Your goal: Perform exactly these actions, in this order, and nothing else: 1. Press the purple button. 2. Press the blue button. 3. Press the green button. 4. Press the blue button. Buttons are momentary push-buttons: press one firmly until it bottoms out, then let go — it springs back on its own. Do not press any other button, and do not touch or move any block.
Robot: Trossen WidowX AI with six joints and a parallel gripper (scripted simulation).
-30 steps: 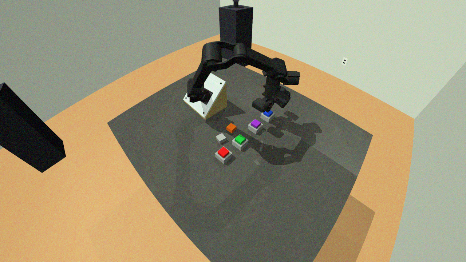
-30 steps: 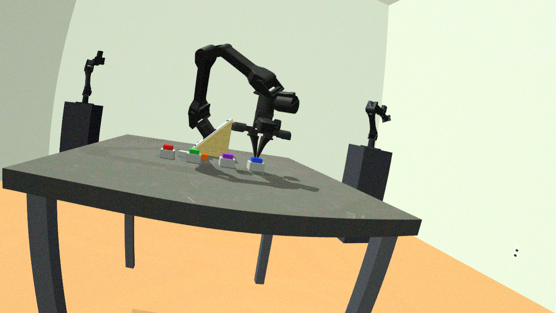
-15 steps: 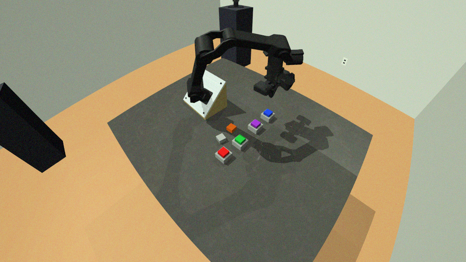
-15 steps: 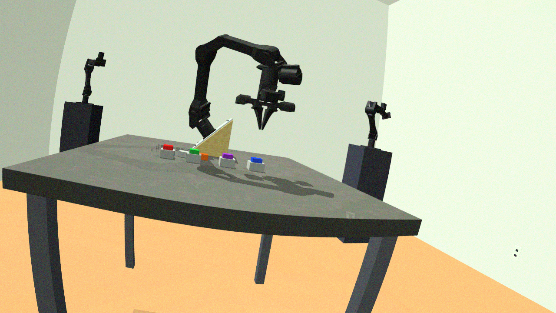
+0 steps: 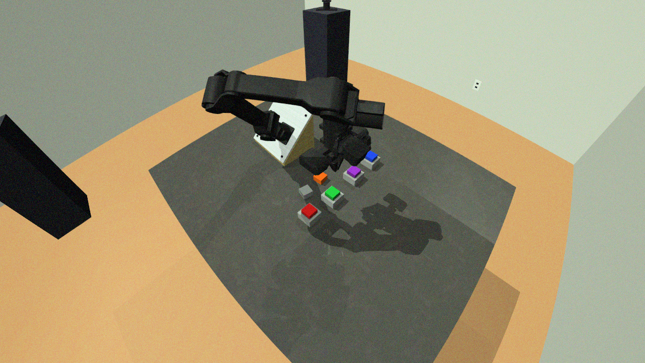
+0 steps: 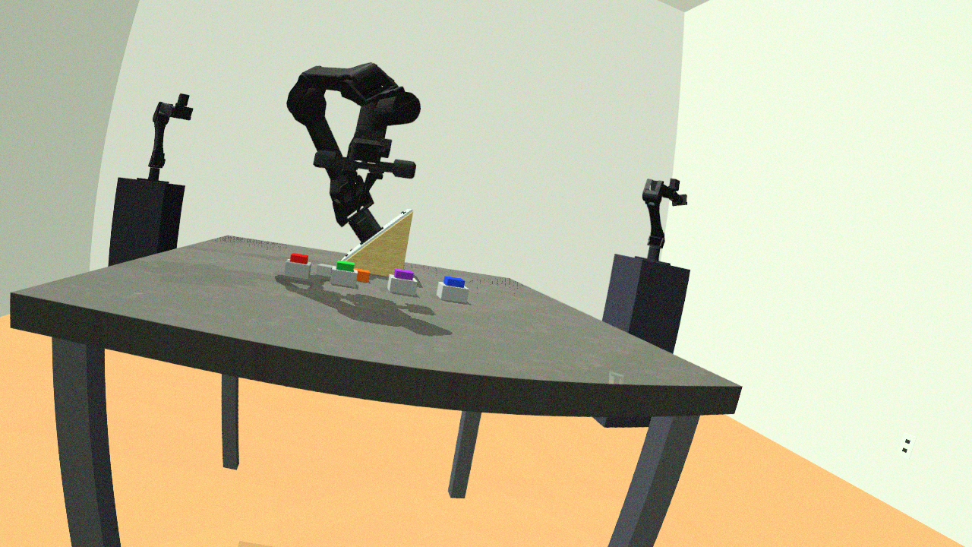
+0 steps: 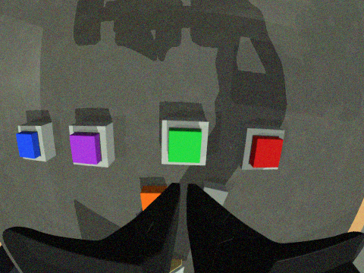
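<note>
Now: the green button 1 cm behind my gripper tip and 10 cm below it. Also, from my gripper tip: purple button (2 cm behind, 11 cm to the left, 10 cm below); grey block (8 cm behind, 4 cm to the right, 12 cm below); red button (1 cm behind, 9 cm to the right, 10 cm below).
</note>
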